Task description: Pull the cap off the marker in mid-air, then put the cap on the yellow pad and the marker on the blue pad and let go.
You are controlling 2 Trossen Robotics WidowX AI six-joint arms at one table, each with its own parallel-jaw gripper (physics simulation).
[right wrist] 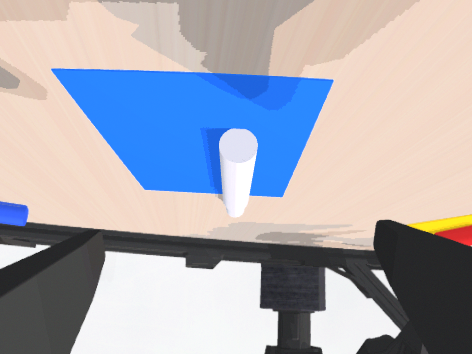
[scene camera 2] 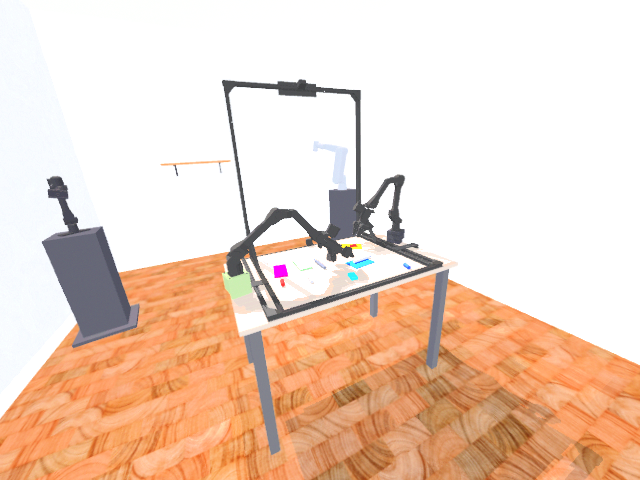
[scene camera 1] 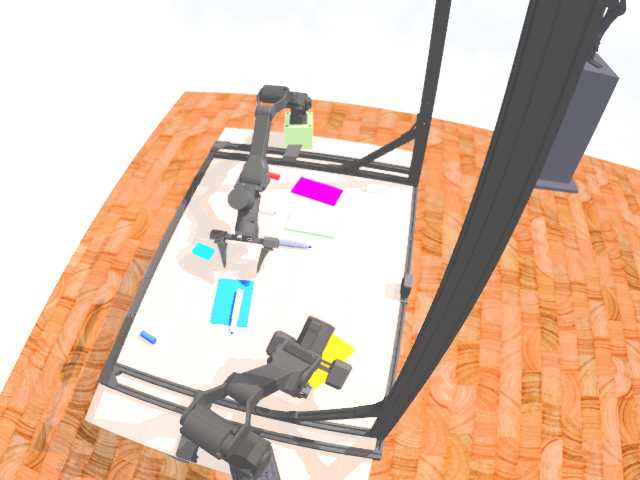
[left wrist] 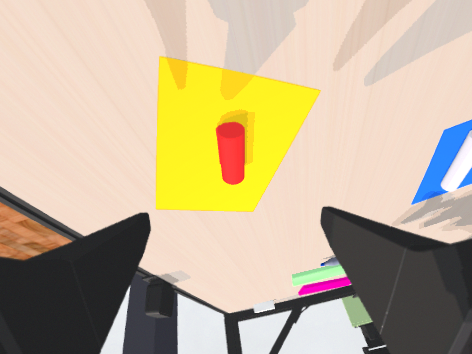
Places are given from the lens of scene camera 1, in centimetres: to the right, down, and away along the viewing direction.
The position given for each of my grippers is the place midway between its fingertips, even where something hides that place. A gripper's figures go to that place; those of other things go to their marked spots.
my left gripper [scene camera 1: 314,355]: -1, 27, 101
my right gripper [scene camera 1: 240,270]: -21, 8, 118
